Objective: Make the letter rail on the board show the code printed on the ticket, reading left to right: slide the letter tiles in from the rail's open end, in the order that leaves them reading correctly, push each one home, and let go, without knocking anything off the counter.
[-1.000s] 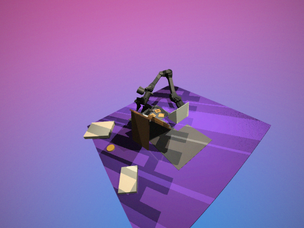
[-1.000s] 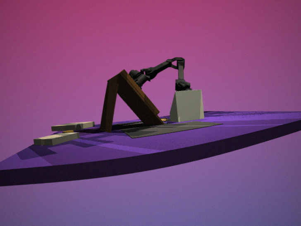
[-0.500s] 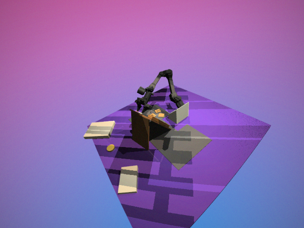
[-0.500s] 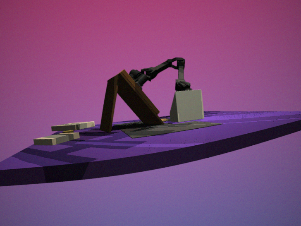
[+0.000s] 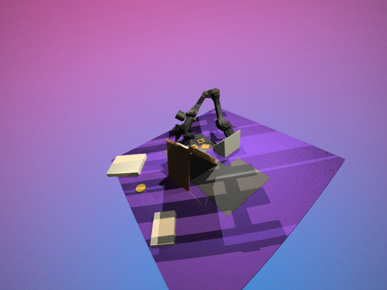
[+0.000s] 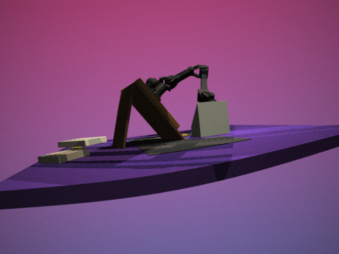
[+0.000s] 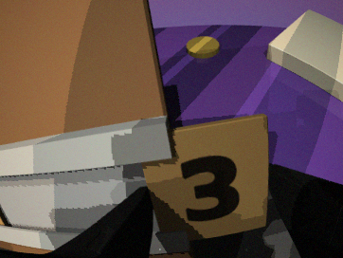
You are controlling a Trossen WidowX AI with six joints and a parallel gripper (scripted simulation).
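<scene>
My gripper tip is 120 mm to the right of the white ticket, 90 mm past it and 80 mm above it. Also, from my gripper tip: letter tile: right at my gripper tip; grey mat: 170 mm below, 170 mm behind, 150 mm to the left; yellow disc: 370 mm ahead, 170 mm below, 50 mm to the left.
</scene>
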